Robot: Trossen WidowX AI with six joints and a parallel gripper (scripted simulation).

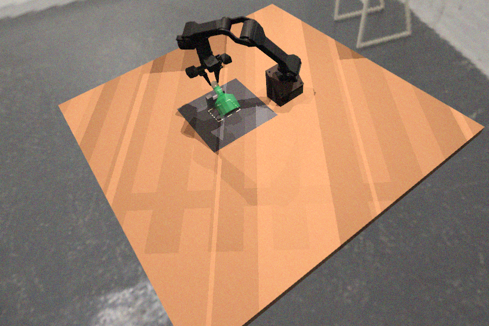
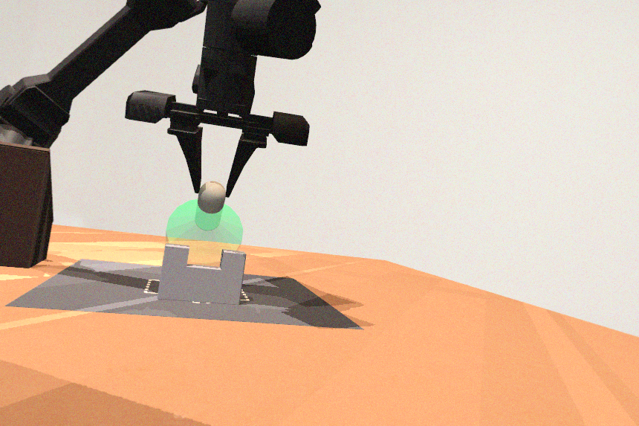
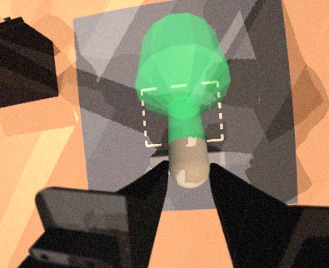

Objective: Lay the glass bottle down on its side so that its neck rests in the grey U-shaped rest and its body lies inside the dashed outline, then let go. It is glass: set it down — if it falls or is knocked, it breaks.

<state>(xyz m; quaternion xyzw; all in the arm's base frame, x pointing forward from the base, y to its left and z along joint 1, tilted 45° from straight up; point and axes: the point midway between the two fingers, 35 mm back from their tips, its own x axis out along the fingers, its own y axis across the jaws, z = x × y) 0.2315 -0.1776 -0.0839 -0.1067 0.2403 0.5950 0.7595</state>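
Now: gripper tip 40 mm to the right of the green glass bottle, 30 mm above it and 10 mm short of it. The rest, counted from my gripper tip: grey mat 120 mm below, 60 mm to the left, 10 mm ahead.
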